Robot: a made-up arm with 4 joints. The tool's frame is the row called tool.
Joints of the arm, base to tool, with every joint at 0 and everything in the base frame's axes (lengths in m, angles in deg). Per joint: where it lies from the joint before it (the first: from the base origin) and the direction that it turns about. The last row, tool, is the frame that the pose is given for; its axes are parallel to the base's.
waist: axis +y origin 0 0 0.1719
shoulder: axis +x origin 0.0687 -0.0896 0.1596
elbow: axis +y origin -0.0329 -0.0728 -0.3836
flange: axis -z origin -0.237 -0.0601 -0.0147
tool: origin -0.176 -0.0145 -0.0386
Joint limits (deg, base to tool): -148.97..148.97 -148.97..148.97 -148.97..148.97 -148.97..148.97
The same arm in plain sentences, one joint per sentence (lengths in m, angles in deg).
The arm has four revolute joints in a row. What follows holds with every joint at zero, and every direction is one of the base frame's. The first joint is mounted 0.1719 m along +z from the base frame's origin and turns about +y, from -148.97 to 148.97 deg. The second joint is mounted 0.0687 m along +x and 0.0896 m along -y and 0.1596 m along +z from the first joint and turns about +x, from -148.97 to 148.97 deg. The third joint is mounted 0.0329 m along -x and 0.0728 m along -y and 0.3836 m along -z from the second joint and turns about +y, from -148.97 to 148.97 deg. The fourth joint is mounted 0.237 m along -x and 0.0601 m along -y and 0.0147 m along -z from the third joint and turns about -z, from -148.97 to 148.97 deg. The tool frame, which is the frame that the pose is given for, is mounted 0.176 m along -x and 0.0145 m along -y and 0.0386 m along -z from the fourth joint; its axes are parallel to the base frame's.
